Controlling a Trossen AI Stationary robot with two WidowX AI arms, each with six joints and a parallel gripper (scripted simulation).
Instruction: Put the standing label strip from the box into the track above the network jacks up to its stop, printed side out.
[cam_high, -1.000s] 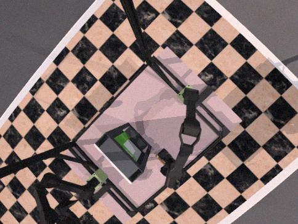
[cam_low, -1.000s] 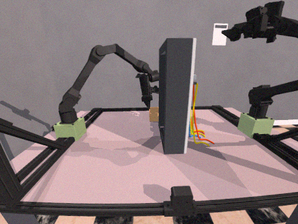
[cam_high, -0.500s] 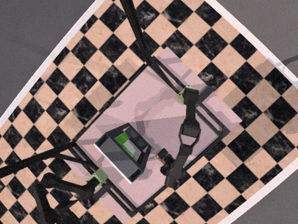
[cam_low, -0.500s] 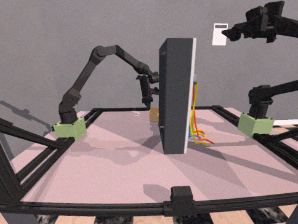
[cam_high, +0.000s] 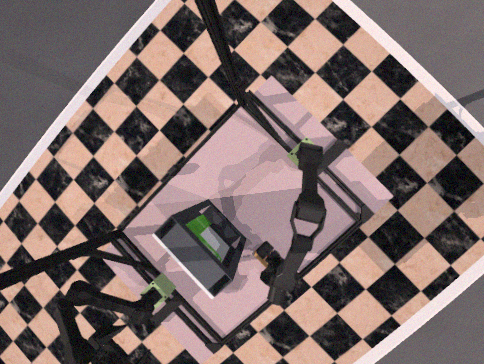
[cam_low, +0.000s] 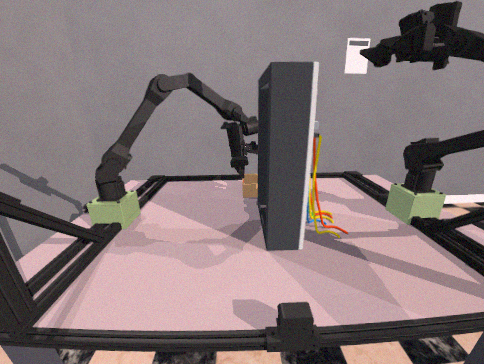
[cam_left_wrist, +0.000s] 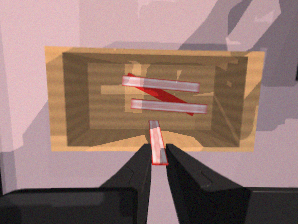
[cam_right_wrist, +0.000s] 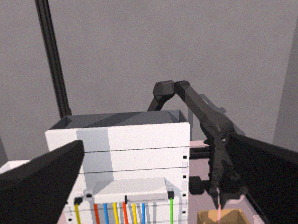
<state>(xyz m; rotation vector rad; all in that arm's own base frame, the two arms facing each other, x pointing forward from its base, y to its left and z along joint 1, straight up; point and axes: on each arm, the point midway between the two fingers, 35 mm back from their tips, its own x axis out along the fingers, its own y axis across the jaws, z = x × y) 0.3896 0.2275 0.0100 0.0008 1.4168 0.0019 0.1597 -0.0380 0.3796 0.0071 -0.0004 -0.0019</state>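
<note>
My left hand is 10 mm to the left of the label strip and 50 mm above it. Round my left hand: rack panel 260 mm behind, 140 mm to the right, 110 mm above.
</note>
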